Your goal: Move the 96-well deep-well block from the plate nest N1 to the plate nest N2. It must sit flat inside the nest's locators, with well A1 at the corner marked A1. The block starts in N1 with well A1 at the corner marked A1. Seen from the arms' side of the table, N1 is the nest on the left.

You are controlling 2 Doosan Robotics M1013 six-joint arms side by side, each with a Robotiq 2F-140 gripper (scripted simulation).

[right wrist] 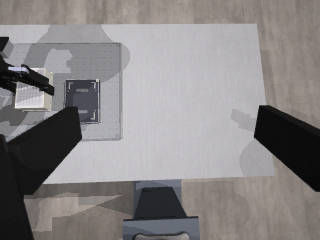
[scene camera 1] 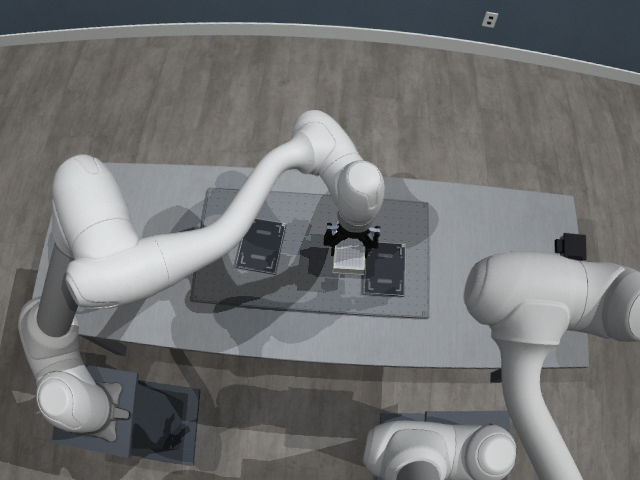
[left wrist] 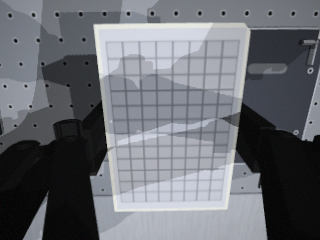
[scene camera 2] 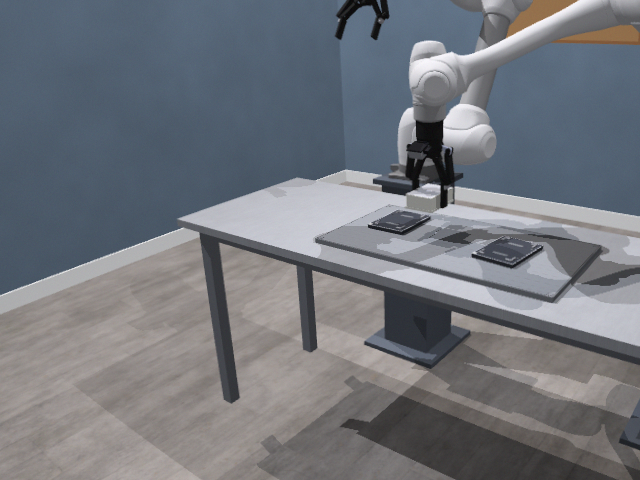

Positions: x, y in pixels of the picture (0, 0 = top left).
Labels:
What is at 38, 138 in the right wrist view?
My right gripper.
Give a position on a nest N2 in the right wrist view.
88, 100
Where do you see a nest N1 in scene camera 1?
255, 243

